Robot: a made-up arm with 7 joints. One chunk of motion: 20 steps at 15 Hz.
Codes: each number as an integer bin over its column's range. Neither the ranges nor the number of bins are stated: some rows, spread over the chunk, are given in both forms.
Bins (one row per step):
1: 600 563 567 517 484 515
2: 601 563 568 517 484 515
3: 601 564 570 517 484 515
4: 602 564 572 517 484 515
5: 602 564 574 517 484 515
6: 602 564 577 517 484 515
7: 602 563 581 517 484 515
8: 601 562 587 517 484 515
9: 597 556 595 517 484 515
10: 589 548 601 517 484 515
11: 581 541 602 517 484 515
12: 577 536 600 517 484 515
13: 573 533 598 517 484 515
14: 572 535 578 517 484 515
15: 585 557 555 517 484 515
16: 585 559 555 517 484 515
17: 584 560 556 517 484 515
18: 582 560 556 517 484 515
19: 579 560 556 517 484 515
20: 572 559 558 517 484 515
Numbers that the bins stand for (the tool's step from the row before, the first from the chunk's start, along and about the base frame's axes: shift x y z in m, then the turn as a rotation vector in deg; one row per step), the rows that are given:
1: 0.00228 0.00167 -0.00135 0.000 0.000 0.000
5: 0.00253 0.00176 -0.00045 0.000 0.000 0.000
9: 0.00189 0.00099 0.00224 0.000 0.000 0.000
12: -0.00065 -0.00096 0.00288 0.000 0.000 0.000
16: 0.00037 0.00128 -0.00289 0.000 0.000 0.000
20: -0.00128 0.00128 -0.00250 0.000 0.000 0.000
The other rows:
2: 0.00240 0.00167 -0.00122 0.000 0.000 0.000
3: 0.00240 0.00176 -0.00097 0.000 0.000 0.000
4: 0.00253 0.00176 -0.00071 0.000 0.000 0.000
6: 0.00253 0.00176 -0.00007 0.000 0.000 0.000
7: 0.00253 0.00167 0.00044 0.000 0.000 0.000
8: 0.00240 0.00157 0.00121 0.000 0.000 0.000
10: 0.00088 0.00021 0.00301 0.000 0.000 0.000
11: -0.00014 -0.00047 0.00313 0.000 0.000 0.000
13: -0.00116 -0.00125 0.00262 0.000 0.000 0.000
14: -0.00128 -0.00105 0.00006 0.000 0.000 0.000
15: 0.00037 0.00108 -0.00289 0.000 0.000 0.000
17: 0.00024 0.00137 -0.00276 0.000 0.000 0.000
18: -0.00001 0.00137 -0.00276 0.000 0.000 0.000
19: -0.00039 0.00137 -0.00276 0.000 0.000 0.000

